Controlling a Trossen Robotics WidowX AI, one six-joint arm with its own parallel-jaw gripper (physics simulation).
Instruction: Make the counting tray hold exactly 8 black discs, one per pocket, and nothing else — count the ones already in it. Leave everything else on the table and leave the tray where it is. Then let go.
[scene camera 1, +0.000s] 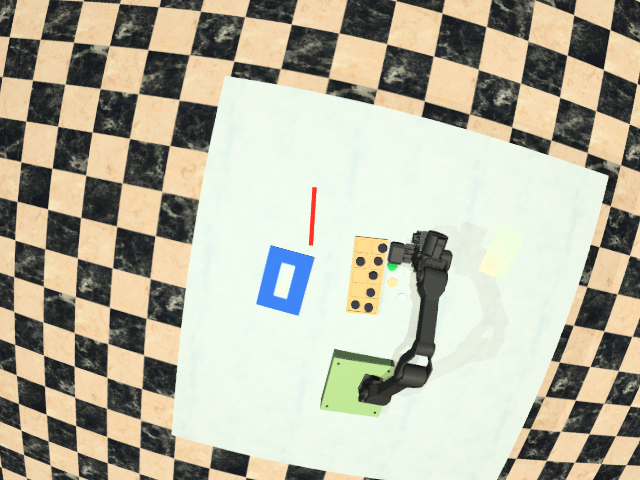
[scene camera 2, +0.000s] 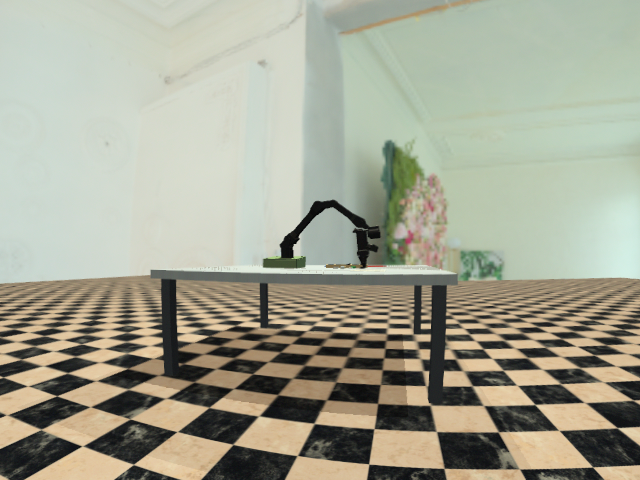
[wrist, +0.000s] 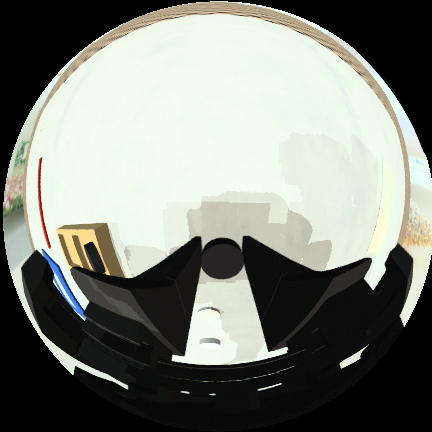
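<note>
The tan counting tray (scene camera 1: 363, 244) (wrist: 100, 235) has two columns of pockets. Several black discs sit in it, one to a pocket; the far-left pocket and two left pockets near the middle are bare in scene camera 1. My gripper (wrist: 221, 241) (scene camera 2: 363, 265) is low at the table, to the right of the tray's far end, shut on a black disc (wrist: 222, 260) lying flat between its fingertips. The arm hides this disc in scene camera 1. A green disc (scene camera 1: 392, 267), a yellow disc (scene camera 1: 392, 282) and a white disc (scene camera 1: 402, 297) lie beside the tray's right side.
A cream disc (wrist: 209, 314) and a white disc (wrist: 210, 343) show between my fingers' bases. A blue rectangular frame (scene camera 1: 268, 279) and a red bar (scene camera 1: 312, 217) (wrist: 41, 200) lie left of the tray. A pale patch (scene camera 1: 501, 253) lies right. The arm stands on a green base (scene camera 1: 343, 382) (scene camera 2: 284, 262).
</note>
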